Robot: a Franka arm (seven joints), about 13 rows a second.
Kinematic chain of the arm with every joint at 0, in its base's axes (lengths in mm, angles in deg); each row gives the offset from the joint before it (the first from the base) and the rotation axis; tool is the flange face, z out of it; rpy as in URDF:
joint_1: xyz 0 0 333 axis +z
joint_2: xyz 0 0 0 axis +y
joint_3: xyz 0 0 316 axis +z
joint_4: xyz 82.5 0 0 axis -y
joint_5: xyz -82.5 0 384 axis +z
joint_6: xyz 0 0 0 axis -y
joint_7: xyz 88 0 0 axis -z
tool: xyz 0 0 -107 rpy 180 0 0
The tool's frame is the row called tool.
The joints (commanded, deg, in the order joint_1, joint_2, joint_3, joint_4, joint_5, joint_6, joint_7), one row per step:
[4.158, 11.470, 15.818, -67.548, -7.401, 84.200, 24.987]
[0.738, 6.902, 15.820, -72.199, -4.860, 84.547, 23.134]
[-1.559, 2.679, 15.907, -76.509, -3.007, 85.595, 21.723]
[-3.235, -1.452, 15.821, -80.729, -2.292, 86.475, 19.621]
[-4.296, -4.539, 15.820, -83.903, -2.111, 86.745, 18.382]
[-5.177, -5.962, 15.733, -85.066, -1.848, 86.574, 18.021]
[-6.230, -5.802, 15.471, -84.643, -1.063, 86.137, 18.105]
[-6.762, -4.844, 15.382, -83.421, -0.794, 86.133, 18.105]
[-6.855, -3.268, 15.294, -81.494, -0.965, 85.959, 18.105]
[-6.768, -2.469, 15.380, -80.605, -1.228, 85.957, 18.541]
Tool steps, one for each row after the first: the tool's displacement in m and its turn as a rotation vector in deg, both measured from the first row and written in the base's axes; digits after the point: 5 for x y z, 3 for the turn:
[-0.01604, -0.02700, 0.00889, 1.022, 0.329, -0.857]
[-0.03304, -0.04212, 0.01653, 1.719, -0.252, -1.159]
[-0.05095, -0.05457, 0.02209, 1.188, -0.937, -0.641]
[-0.06561, -0.06207, 0.02434, 0.390, -1.111, -0.465]
[-0.07242, -0.06949, 0.02696, 0.227, -1.161, -1.064]
[-0.07061, -0.07996, 0.02822, 1.024, -0.852, -2.334]
[-0.06471, -0.08568, 0.02978, 1.589, -1.056, -2.875]
[-0.05634, -0.08900, 0.03120, 1.879, -1.246, -3.059]
[-0.05220, -0.08860, 0.03126, 1.905, -1.377, -3.358]

